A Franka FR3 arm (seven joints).
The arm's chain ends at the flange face. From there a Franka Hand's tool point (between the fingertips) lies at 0.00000 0.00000 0.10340 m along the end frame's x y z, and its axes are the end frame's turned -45 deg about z.
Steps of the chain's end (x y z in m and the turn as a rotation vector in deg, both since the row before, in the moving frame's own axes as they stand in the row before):
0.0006 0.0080 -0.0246 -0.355 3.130 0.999
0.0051 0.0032 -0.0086 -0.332 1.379 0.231
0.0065 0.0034 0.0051 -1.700 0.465 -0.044
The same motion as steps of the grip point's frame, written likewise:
-0.0017 0.0106 -0.0248 -2.464 1.962 0.999
0.0027 0.0081 -0.0086 -1.210 0.740 0.231
0.0006 0.0098 0.0051 -1.531 -0.873 -0.044

